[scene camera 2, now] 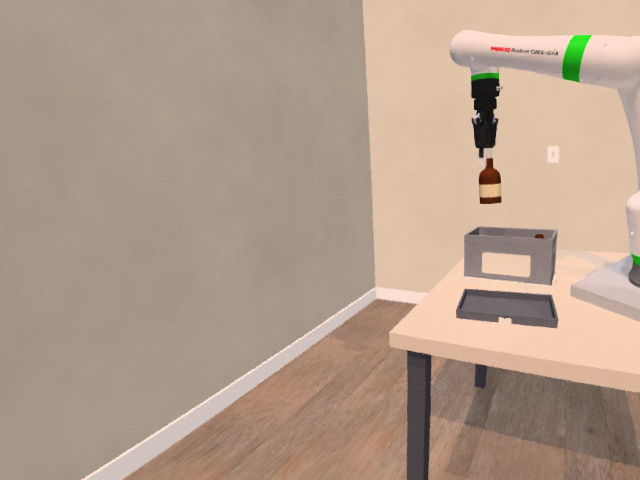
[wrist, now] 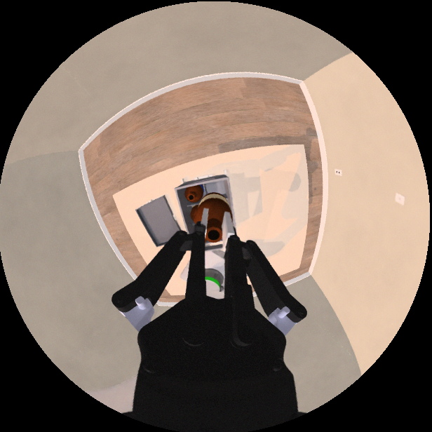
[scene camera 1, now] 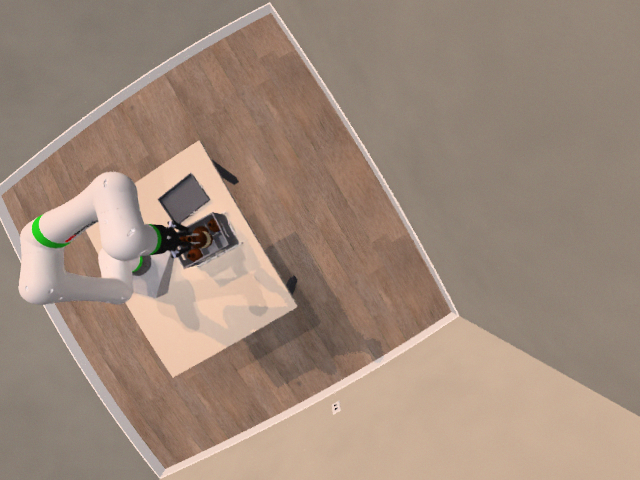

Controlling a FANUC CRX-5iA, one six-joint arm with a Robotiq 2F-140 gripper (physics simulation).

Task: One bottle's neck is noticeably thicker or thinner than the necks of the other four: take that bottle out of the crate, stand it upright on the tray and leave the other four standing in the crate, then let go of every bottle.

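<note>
My gripper is shut on the neck of a brown bottle with a cream label. The bottle hangs upright, well above the grey crate, apart from it. In the scene camera 1 view the held bottle covers part of the crate. Another brown bottle stands in the crate, and a further one shows at the side near the arm's base. The held bottle and fingers hide other compartments. The dark grey tray lies beside the crate with no bottle on it.
The crate and tray stand on a light wooden table. The arm's grey base stands on the table near the crate. The crate's walls rise well above the tray's low rim.
</note>
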